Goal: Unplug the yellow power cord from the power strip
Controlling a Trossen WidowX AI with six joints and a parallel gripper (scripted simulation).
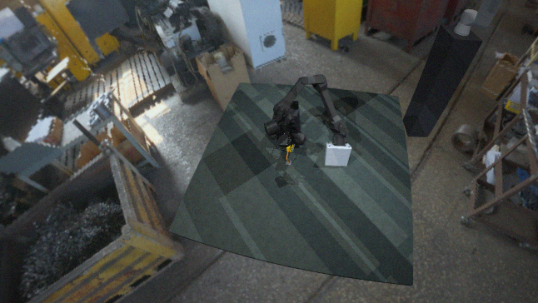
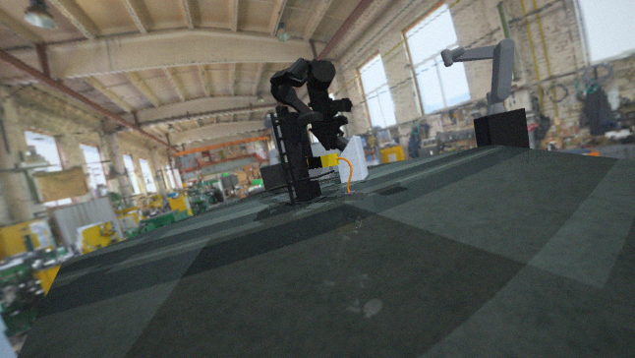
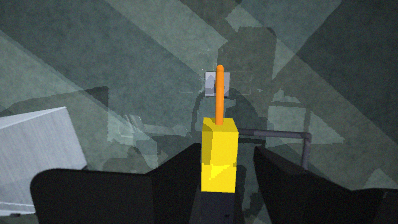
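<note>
My gripper tip is 30 mm to the left of the yellow plug, 20 mm above it and 10 mm past it.
</note>
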